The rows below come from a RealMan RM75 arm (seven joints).
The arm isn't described. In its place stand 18 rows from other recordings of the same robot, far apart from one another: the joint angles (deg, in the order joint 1, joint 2, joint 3, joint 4, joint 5, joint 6, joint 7), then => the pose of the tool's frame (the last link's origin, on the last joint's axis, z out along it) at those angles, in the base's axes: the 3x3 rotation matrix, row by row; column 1 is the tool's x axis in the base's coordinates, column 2 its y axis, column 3 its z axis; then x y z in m.
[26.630, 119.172, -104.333, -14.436, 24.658, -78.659, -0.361] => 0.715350 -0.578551 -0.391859; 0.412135 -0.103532 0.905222; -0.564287 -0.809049 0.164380; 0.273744 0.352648 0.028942
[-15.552, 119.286, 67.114, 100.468, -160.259, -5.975, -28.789] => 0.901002 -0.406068 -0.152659; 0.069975 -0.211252 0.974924; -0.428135 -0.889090 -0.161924; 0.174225 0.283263 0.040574
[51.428, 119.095, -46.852, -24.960, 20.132, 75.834, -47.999] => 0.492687 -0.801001 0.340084; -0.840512 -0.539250 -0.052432; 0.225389 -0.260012 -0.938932; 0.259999 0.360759 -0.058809
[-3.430, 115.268, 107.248, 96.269, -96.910, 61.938, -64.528] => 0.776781 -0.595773 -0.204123; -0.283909 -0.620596 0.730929; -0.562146 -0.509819 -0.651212; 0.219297 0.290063 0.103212
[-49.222, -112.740, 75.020, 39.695, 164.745, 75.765, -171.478] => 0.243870 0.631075 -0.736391; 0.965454 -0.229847 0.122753; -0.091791 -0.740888 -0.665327; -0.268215 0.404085 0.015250
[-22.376, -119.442, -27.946, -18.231, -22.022, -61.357, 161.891] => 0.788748 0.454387 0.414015; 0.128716 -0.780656 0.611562; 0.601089 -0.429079 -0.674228; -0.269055 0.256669 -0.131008
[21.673, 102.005, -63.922, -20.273, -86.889, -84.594, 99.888] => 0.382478 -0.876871 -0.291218; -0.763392 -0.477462 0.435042; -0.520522 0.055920 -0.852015; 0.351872 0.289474 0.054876
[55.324, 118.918, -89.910, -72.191, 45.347, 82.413, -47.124] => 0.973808 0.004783 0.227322; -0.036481 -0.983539 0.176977; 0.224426 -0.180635 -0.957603; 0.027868 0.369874 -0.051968
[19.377, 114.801, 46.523, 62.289, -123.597, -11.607, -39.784] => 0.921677 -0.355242 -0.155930; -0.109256 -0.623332 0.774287; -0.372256 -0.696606 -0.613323; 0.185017 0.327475 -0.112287
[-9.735, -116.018, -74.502, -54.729, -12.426, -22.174, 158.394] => 0.570486 0.820662 0.032539; 0.199707 -0.177038 0.963730; 0.796657 -0.543296 -0.264890; -0.281720 0.355543 -0.004302
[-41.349, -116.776, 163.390, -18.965, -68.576, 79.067, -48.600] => 0.554996 0.709479 0.434303; -0.144234 -0.432109 0.890212; 0.819253 -0.556706 -0.137488; -0.277143 0.401136 0.074290
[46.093, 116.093, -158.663, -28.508, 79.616, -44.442, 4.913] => 0.634642 -0.720591 -0.279244; -0.146764 -0.467144 0.871916; -0.758742 -0.512372 -0.402226; 0.179410 0.406307 -0.095026
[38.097, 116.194, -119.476, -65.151, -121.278, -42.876, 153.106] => 0.891351 -0.446415 0.078779; -0.450172 -0.851283 0.269559; -0.053272 -0.275736 -0.959756; 0.119508 0.334418 -0.133796
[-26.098, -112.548, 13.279, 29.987, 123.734, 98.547, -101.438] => 0.293851 0.856164 0.425012; 0.674537 -0.500779 0.542421; 0.677238 0.127295 -0.724668; -0.326553 0.294896 0.062580
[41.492, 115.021, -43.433, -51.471, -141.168, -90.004, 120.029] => 0.712512 -0.696523 0.084750; -0.693342 -0.680369 0.237432; -0.107715 -0.227934 -0.967700; 0.237720 0.384438 0.045651
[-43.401, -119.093, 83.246, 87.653, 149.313, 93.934, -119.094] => 0.905319 -0.170208 -0.389137; -0.045927 -0.950050 0.308701; -0.422242 -0.261601 -0.867915; -0.089577 0.362958 0.008428
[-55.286, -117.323, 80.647, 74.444, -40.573, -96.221, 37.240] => 0.908077 0.249891 -0.336080; 0.309904 -0.940717 0.137884; -0.281700 -0.229361 -0.931686; -0.050919 0.374023 -0.007808
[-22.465, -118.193, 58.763, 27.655, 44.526, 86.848, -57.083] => 0.320940 0.643007 0.695370; -0.189927 -0.675600 0.712385; 0.927861 -0.360702 -0.094703; -0.250095 0.337586 0.062588
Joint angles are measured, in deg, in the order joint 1, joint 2, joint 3, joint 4, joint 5, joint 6, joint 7. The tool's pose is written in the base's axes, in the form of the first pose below.
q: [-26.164 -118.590 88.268 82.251 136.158 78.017 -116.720]
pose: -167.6, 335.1, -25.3, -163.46, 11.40, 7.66
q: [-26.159 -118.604 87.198 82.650 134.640 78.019 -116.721]
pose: -163.6, 336.5, -22.0, -163.19, 9.41, 7.92
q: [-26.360 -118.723 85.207 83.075 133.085 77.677 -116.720]
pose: -158.6, 341.1, -15.4, -162.01, 6.70, 8.38
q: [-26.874 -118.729 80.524 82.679 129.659 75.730 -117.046]
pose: -153.3, 354.2, 0.5, -158.66, 0.34, 10.40
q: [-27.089 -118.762 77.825 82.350 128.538 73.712 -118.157]
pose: -152.8, 363.6, 11.3, -155.71, -3.39, 12.29
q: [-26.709 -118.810 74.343 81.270 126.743 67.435 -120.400]
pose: -157.2, 380.9, 29.1, -149.37, -10.63, 15.48
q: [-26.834 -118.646 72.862 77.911 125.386 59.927 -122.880]
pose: -167.3, 397.5, 37.9, -144.32, -16.87, 18.92
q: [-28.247 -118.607 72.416 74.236 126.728 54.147 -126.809]
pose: -175.2, 412.2, 39.3, -141.04, -20.44, 22.51
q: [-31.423 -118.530 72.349 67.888 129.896 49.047 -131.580]
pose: -185.2, 428.4, 30.9, -139.40, -21.98, 27.32
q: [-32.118 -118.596 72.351 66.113 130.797 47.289 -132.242]
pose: -189.0, 432.3, 28.5, -138.49, -22.14, 28.06
